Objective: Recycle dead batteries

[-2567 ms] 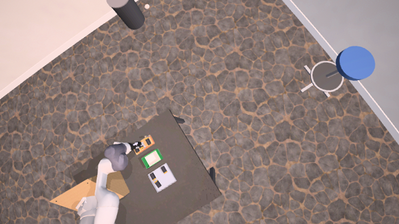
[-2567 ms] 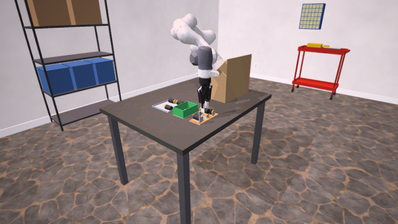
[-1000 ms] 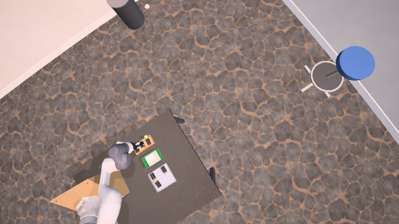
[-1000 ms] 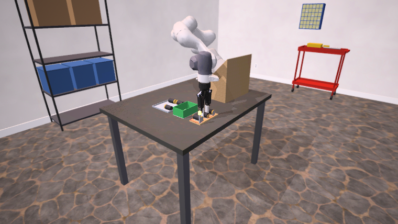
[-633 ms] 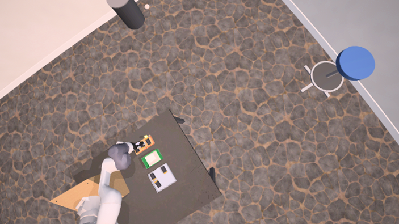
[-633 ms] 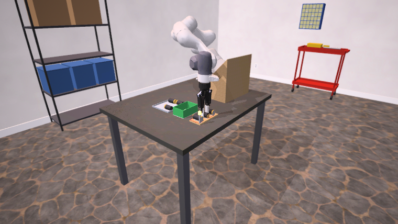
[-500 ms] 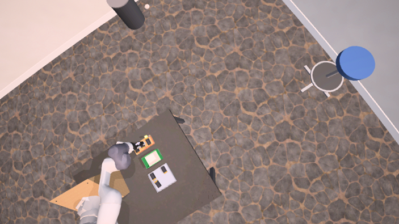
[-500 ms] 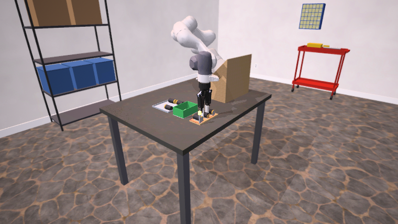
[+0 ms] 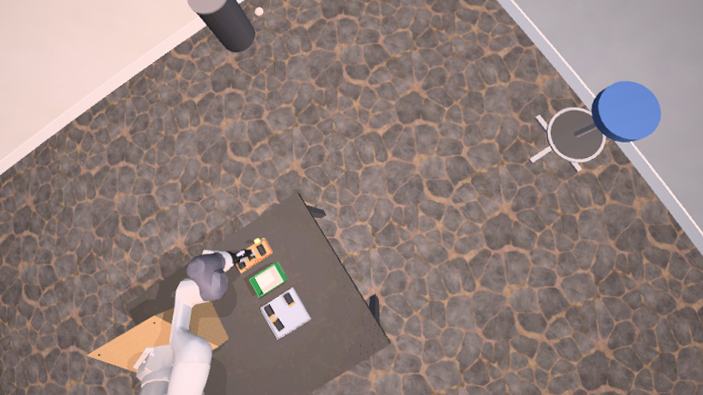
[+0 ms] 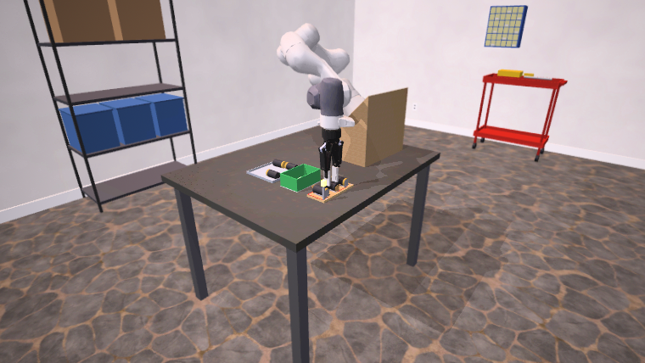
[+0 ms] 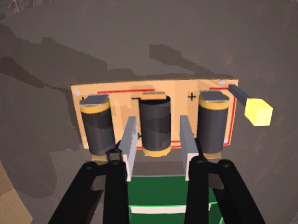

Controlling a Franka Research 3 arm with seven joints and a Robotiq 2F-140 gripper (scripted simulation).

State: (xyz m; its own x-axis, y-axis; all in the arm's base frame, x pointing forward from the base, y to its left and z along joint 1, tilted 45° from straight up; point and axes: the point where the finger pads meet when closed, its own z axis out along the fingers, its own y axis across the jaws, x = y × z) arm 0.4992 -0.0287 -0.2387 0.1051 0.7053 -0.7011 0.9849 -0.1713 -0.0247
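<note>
My hand is 90 mm short of the bulb, 20 mm to the right of it and 10 mm below it. The rest, counted from my hand: white tray (40 mm behind, 340 mm to the right, 70 mm below); green recycling box (160 mm to the right, 60 mm below).
</note>
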